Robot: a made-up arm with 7 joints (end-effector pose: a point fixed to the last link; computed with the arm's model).
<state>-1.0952 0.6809 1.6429 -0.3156 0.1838 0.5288 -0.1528</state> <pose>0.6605 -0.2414 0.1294 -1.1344 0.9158 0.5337</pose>
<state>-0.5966 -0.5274 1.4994 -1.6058 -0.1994 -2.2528 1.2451</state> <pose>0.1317 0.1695 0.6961 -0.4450 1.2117 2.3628</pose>
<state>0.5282 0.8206 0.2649 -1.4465 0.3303 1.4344 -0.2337</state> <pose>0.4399 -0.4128 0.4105 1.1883 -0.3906 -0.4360</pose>
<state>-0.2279 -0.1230 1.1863 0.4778 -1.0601 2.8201 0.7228</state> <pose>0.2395 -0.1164 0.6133 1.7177 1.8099 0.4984</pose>
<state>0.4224 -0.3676 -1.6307 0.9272 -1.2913 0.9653 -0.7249</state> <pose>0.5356 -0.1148 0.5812 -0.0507 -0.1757 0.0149</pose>
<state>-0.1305 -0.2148 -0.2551 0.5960 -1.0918 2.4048 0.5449</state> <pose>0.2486 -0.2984 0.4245 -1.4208 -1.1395 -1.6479</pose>
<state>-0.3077 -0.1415 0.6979 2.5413 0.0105 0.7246 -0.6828</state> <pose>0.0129 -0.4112 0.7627 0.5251 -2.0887 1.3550</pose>
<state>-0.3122 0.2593 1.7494 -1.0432 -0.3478 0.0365 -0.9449</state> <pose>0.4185 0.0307 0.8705 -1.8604 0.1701 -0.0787</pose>
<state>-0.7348 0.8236 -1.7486 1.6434 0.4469 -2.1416 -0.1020</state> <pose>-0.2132 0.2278 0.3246 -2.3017 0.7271 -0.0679</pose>
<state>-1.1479 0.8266 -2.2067 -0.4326 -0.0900 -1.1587 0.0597</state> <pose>-0.1398 0.4191 0.0578 1.7572 -0.3027 -0.9733</pose>
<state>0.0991 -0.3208 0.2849 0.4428 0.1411 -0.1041 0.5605</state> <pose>0.0837 -0.6228 0.4768 -0.1938 -0.4565 -0.2375</pose>
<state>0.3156 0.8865 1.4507 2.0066 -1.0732 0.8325 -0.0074</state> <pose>0.4651 -0.3325 0.6744 -2.5587 1.6568 -0.1754</pose>
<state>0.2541 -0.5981 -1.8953 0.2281 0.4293 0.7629 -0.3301</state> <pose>0.6043 0.2893 0.2926 1.3793 0.3432 0.9395</pose>
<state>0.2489 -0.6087 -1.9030 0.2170 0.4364 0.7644 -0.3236</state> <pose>0.6050 0.2918 0.2977 1.3933 0.3332 0.9435</pose>
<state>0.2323 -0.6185 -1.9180 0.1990 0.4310 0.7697 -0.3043</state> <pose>0.6071 0.2930 0.2985 1.4218 0.3146 0.9268</pose>
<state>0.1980 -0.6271 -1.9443 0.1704 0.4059 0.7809 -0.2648</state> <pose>0.6112 0.2919 0.2921 1.4720 0.2828 0.8748</pose>
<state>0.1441 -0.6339 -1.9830 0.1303 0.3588 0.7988 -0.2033</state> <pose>0.6164 0.2876 0.2761 1.5437 0.2386 0.7786</pose>
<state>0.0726 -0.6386 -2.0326 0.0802 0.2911 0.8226 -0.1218</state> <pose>0.6204 0.2791 0.2490 1.6286 0.1857 0.6335</pose>
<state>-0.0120 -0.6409 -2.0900 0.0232 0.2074 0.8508 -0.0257</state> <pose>0.6197 0.2665 0.2107 1.7125 0.1305 0.4414</pose>
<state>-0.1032 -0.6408 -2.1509 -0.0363 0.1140 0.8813 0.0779</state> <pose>0.6110 0.2509 0.1636 1.7786 0.0798 0.2129</pose>
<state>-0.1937 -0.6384 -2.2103 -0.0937 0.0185 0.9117 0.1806</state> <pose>0.5926 0.2342 0.1127 1.8144 0.0389 -0.0322</pose>
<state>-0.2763 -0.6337 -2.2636 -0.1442 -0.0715 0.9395 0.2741</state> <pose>0.5664 0.2188 0.0645 1.8163 0.0106 -0.2679</pose>
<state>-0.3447 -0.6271 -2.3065 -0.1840 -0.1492 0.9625 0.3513</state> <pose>0.5371 0.2059 0.0243 1.7918 -0.0062 -0.4692</pose>
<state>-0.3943 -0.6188 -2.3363 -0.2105 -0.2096 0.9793 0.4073</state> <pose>0.5108 0.1961 -0.0047 1.7555 -0.0140 -0.6183</pose>
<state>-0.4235 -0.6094 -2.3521 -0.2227 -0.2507 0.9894 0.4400</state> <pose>0.4922 0.1892 -0.0225 1.7212 -0.0161 -0.7080</pose>
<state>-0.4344 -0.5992 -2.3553 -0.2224 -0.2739 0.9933 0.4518</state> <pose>0.4824 0.1847 -0.0312 1.6968 -0.0150 -0.7448</pose>
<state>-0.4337 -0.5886 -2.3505 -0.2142 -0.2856 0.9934 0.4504</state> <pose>0.4788 0.1816 -0.0346 1.6808 -0.0122 -0.7483</pose>
